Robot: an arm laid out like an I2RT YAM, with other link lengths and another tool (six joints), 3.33 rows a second.
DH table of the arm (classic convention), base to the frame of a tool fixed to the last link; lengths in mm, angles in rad. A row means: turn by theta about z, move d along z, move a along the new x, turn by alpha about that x. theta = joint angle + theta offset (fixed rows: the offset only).
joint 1: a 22.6  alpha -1.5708  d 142.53  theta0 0
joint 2: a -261.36  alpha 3.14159  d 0  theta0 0
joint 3: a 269.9  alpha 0  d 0  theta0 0.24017
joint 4: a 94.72  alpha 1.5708  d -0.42  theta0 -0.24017
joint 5: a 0  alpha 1.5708  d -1.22  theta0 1.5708
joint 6: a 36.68  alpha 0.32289  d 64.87  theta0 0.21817
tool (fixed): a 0  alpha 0  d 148.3  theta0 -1.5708
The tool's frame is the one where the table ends.
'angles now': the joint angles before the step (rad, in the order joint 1, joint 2, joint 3, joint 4, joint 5, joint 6). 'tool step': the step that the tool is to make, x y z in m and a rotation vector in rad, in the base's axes. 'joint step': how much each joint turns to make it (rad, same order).
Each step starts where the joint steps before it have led.
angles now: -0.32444 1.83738 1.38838 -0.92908 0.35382 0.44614
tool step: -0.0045 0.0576 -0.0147 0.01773 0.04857 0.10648
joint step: 0.13619 -0.05667 -0.11173 -0.00750 0.00000 0.03205
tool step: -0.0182 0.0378 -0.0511 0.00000 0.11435 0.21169
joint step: 0.09131 -0.02092 -0.21862 0.12974 0.00459 -0.12955
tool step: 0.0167 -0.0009 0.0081 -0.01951 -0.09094 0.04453
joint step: 0.00213 -0.05545 -0.05835 0.11168 0.00571 -0.04634
